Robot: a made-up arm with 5 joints.
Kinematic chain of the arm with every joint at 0, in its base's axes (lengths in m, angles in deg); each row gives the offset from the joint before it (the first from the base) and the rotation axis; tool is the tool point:
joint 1: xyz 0 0 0.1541 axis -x
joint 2: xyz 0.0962 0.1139 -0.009 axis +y
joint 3: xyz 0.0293 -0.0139 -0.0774 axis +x
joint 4: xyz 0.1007 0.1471 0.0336 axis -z
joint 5: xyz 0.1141 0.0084 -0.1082 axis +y
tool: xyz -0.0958 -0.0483 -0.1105
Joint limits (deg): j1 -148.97..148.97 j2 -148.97..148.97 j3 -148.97..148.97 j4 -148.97..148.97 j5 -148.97..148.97
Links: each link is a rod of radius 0.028 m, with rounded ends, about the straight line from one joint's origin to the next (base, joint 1, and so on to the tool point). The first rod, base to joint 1, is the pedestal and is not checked.
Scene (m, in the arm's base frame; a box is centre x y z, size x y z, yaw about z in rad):
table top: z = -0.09
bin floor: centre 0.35 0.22 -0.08 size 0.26 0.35 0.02 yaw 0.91
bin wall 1: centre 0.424 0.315 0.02 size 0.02 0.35 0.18 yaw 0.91
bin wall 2: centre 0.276 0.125 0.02 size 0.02 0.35 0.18 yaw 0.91
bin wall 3: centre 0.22 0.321 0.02 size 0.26 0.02 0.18 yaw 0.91
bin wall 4: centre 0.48 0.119 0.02 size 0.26 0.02 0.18 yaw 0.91
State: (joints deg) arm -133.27 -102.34 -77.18 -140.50 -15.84
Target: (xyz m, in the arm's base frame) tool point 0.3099 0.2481 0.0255
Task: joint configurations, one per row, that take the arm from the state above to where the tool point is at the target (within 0.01 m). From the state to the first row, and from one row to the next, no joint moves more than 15 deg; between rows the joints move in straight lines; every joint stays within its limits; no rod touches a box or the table.
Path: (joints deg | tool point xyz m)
1: -135.20 -102.26 -64.73 -134.19 -18.70 | 0.4263 -0.1310 0.0261
2: -137.12 -102.18 -52.29 -127.89 -21.55 | 0.4461 -0.1798 0.0611
3: -139.05 -102.11 -39.84 -121.58 -24.41 | 0.4506 -0.2333 0.0971
4: -140.97 -102.03 -27.40 -115.28 -27.27 | 0.4388 -0.2884 0.1316
5: -142.90 -101.95 -14.95 -108.97 -30.12 | 0.4104 -0.3421 0.1619
6: -135.58 -90.98 -29.31 -114.15 -33.88 | 0.4859 -0.2383 0.2130
7: -128.27 -80.01 -43.68 -119.33 -37.64 | 0.5252 -0.1072 0.2413
8: -120.95 -69.03 -58.04 -124.50 -41.40 | 0.5223 0.0310 0.2342
9: -113.63 -58.06 -72.40 -129.68 -45.16 | 0.4786 0.1508 0.1886
10: -106.32 -47.09 -86.77 -134.85 -48.92 | 0.4030 0.2284 0.1128
11: -99.00 -36.12 -101.13 -140.03 -52.69 | 0.3099 0.2481 0.0255

